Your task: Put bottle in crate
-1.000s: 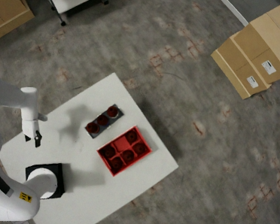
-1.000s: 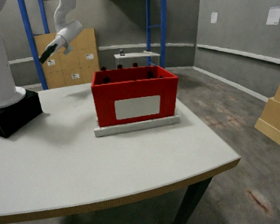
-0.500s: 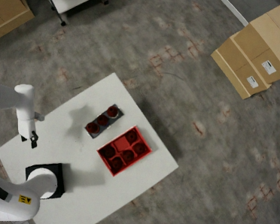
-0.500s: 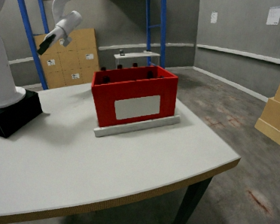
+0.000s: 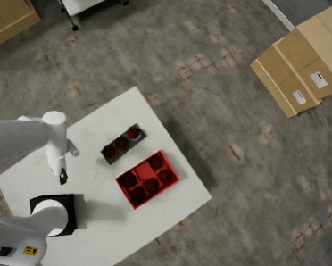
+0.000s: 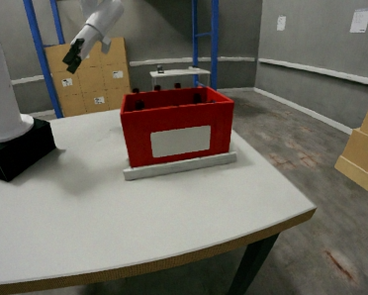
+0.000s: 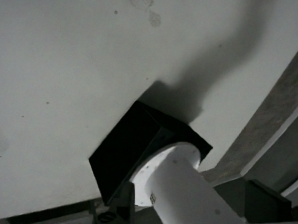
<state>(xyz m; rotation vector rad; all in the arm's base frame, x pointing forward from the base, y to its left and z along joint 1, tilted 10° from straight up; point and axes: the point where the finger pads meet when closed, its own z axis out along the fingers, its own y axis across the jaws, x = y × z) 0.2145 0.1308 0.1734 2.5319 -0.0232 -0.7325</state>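
Now: the bottle 40 cm ahead of my hand, 19 cm below it and 1 cm to the right of it. Also, from my hand: dark tray (31 cm ahead, 26 cm below, 1 cm to the right); then red crate (31 cm ahead, 26 cm to the right, 19 cm below).
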